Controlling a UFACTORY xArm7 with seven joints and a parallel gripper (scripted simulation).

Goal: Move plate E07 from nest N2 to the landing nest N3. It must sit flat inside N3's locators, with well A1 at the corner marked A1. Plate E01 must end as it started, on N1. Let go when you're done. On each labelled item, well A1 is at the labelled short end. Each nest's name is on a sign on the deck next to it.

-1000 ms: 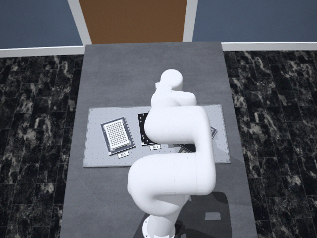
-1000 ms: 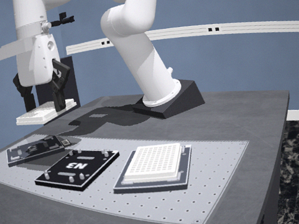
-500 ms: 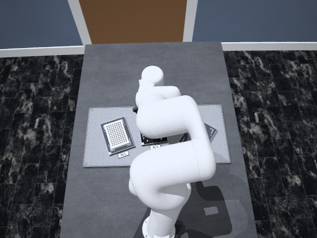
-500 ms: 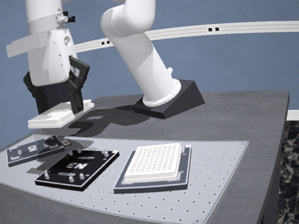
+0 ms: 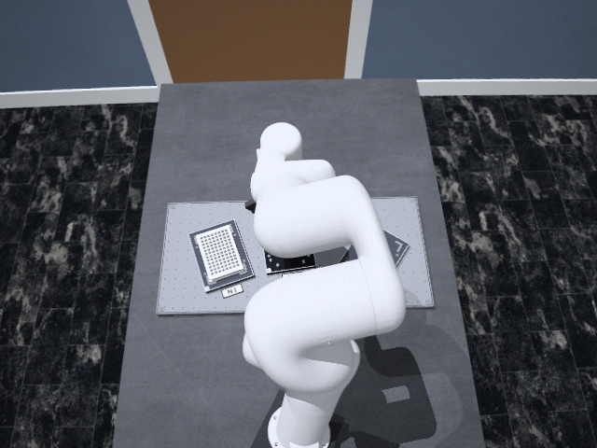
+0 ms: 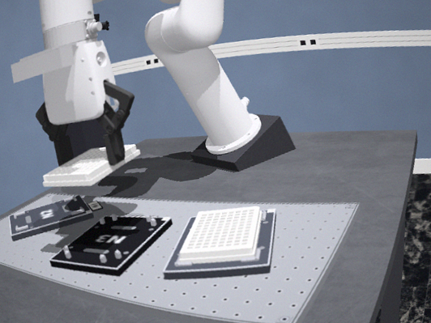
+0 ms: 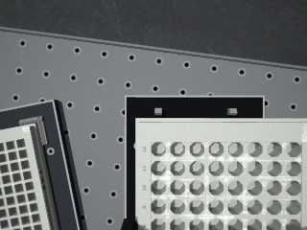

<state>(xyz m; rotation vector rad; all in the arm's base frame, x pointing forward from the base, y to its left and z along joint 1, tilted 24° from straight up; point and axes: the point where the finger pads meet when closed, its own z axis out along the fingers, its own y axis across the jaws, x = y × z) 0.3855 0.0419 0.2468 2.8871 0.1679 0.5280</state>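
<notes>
Now: hand 130 mm above the nest N3. The rest, counted from my hand: plate E07: 10 mm below; then nest N1: 30 mm behind, 160 mm to the left, 130 mm below; then plate E01: 30 mm behind, 160 mm to the left, 110 mm below.
</notes>
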